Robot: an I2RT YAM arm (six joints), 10 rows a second.
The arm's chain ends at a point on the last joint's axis. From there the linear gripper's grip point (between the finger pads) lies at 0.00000 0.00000 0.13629 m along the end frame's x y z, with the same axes.
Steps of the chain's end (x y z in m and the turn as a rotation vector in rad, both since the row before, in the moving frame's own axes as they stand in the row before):
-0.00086 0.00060 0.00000 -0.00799 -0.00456 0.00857
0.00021 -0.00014 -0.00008 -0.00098 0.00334 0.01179
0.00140 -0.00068 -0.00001 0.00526 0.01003 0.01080
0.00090 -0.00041 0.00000 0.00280 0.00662 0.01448
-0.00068 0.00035 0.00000 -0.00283 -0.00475 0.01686
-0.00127 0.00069 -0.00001 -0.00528 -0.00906 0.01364
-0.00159 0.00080 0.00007 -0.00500 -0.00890 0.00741
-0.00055 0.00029 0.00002 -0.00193 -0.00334 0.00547
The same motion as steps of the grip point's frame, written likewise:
-0.00149 0.00169 -0.00001 -0.00799 -0.00456 0.00857
0.00066 0.00000 -0.00008 -0.00098 0.00334 0.01179
0.00277 -0.00139 -0.00002 0.00526 0.01003 0.01080
0.00180 -0.00079 0.00000 0.00280 0.00662 0.01448
-0.00133 0.00073 0.00000 -0.00283 -0.00475 0.01686
-0.00251 0.00140 -0.00002 -0.00528 -0.00906 0.01364
-0.00281 0.00148 0.00006 -0.00500 -0.00890 0.00741
-0.00101 0.00055 0.00002 -0.00193 -0.00334 0.00547

